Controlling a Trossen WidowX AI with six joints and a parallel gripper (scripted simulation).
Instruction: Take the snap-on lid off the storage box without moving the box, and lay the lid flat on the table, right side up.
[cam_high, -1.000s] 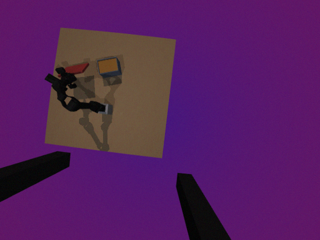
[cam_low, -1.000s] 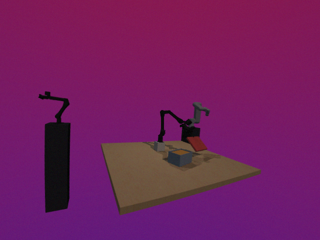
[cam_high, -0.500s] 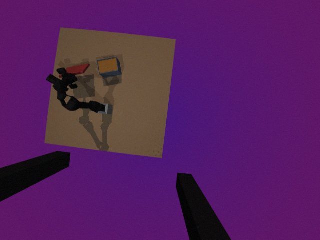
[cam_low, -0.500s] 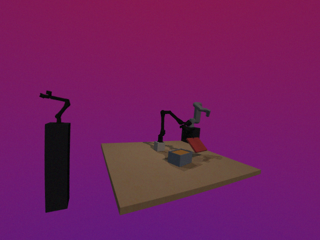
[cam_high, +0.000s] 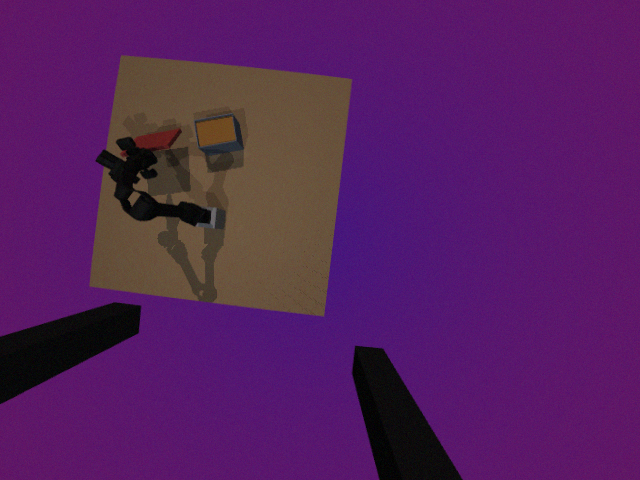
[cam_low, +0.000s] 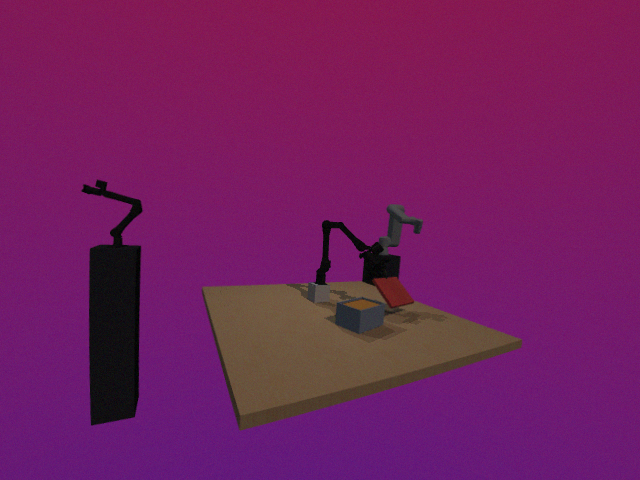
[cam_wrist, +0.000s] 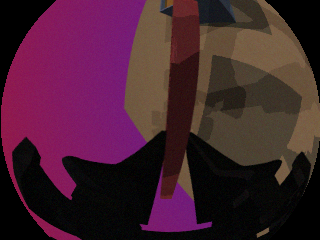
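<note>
The red lid is 60 mm ahead of my gripper tip, 50 mm below it and 10 mm to the left of it. The rest, counted from my gripper tip: blue-grey storage box: 280 mm to the right, 150 mm ahead, 130 mm below.
</note>
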